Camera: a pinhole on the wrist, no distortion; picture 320 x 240 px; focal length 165.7 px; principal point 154.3 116.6 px. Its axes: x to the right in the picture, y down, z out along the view. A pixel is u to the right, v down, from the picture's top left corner.
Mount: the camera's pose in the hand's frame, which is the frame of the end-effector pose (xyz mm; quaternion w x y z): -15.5 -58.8 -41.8 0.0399 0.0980 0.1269 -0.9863
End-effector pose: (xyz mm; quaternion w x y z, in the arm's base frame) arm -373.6 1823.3 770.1 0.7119 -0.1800 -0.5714 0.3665
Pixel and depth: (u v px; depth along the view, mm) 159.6 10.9 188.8
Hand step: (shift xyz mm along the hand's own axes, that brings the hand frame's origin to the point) -68.5 8.3 165.3
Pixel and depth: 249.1 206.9 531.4
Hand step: -380.1 -491.7 330.2
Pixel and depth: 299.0 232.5 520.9
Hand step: -517.9 -569.2 271.4
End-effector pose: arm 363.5 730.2 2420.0 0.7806 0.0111 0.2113 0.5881
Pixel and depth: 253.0 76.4 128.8
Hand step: -117.3 -66.0 72.3
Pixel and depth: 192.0 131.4 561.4
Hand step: -238.0 -259.0 452.6
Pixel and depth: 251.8 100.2 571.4
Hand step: -454.7 -169.8 445.5
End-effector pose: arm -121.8 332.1 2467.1 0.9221 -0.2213 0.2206 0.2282
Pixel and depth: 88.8 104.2 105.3
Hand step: 5.1 -76.1 68.5
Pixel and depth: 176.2 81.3 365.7
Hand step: -137.8 -80.6 314.2
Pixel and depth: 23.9 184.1 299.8
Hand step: 172.9 -241.3 261.0
